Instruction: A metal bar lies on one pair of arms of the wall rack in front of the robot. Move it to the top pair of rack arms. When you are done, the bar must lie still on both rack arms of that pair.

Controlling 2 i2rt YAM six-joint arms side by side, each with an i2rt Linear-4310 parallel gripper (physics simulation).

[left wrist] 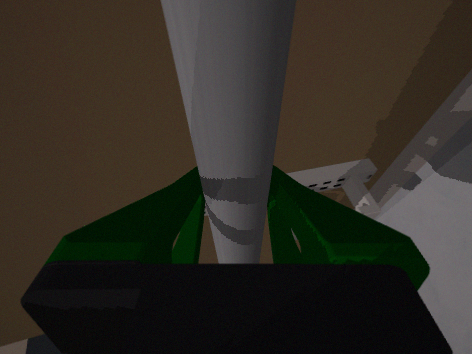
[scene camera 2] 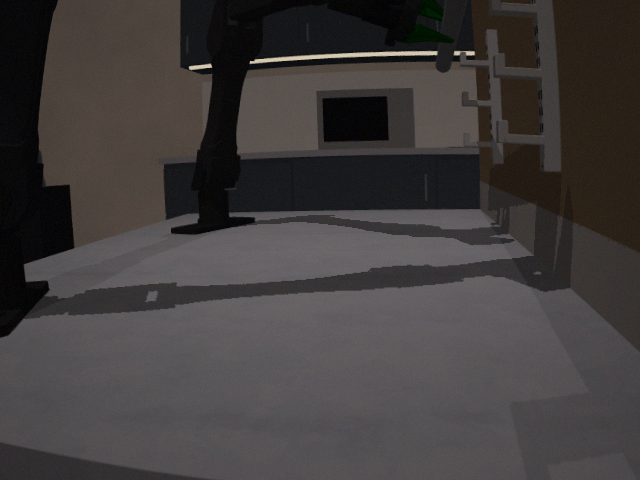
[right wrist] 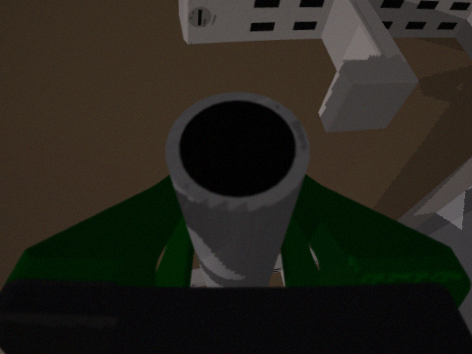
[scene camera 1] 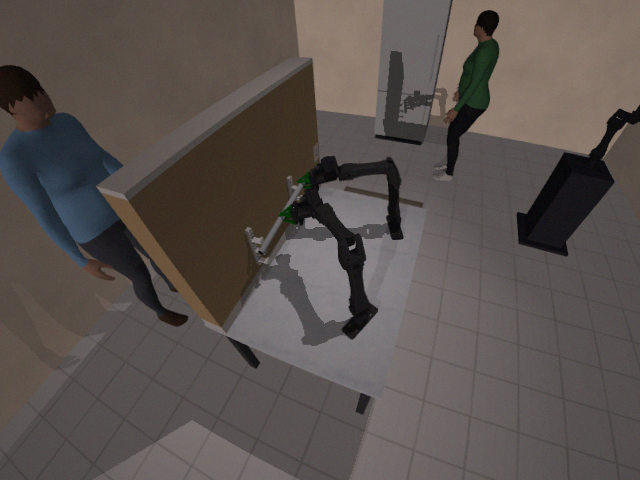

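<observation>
The grey metal bar (scene camera 1: 272, 235) (scene camera 2: 450, 31) (left wrist: 235, 110) (right wrist: 237, 240) is held in front of the white wall rack (scene camera 1: 251, 242) (scene camera 2: 550, 103) (left wrist: 325, 177) (right wrist: 225, 22). In scene camera 2 its lower end stands apart from the far upright's top arm, left of its hook. My left gripper (scene camera 1: 283, 213) (scene camera 2: 445, 24) (left wrist: 236, 176) is shut on the bar, nearer its lower end in scene camera 1. My right gripper (scene camera 1: 301, 182) (right wrist: 237, 175) is shut on it near its open upper end. In the right wrist view, a rack arm (right wrist: 370, 100) shows right of this open end. Some bar-to-rack gaps are hard to judge.
The brown wall panel (scene camera 1: 222, 191) (scene camera 2: 599, 129) stands behind the rack, along the edge of the white table (scene camera 1: 330, 356) (scene camera 2: 310, 372). Lower rack arms (scene camera 2: 522, 138) stick out below the top pair. A person in blue (scene camera 1: 67, 175) stands behind the panel.
</observation>
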